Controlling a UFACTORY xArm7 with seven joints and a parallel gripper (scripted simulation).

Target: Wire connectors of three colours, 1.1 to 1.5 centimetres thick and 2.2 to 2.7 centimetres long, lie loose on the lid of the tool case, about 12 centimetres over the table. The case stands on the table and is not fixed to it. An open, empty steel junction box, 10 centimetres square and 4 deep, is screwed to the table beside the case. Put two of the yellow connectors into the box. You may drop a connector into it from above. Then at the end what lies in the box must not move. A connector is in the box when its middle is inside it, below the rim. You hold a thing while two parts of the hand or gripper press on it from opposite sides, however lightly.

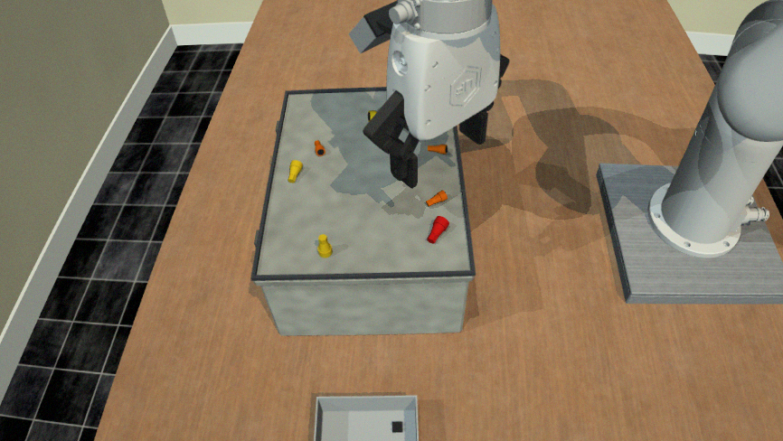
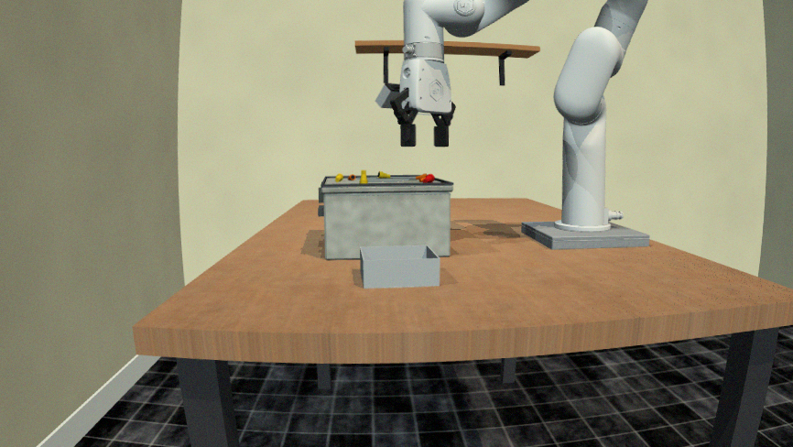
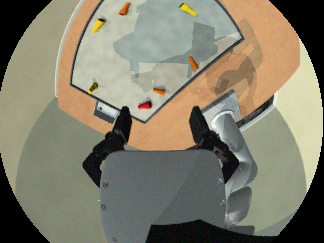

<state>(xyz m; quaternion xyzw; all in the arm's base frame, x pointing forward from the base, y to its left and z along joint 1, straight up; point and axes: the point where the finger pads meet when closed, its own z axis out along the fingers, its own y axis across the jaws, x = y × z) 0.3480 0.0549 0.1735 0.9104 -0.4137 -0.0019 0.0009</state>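
My hand is 4 cm to the right of the red connector and 7 cm above it. Also, from my hand: grey tool case: 8 cm ahead, 5 cm to the right, 11 cm below.
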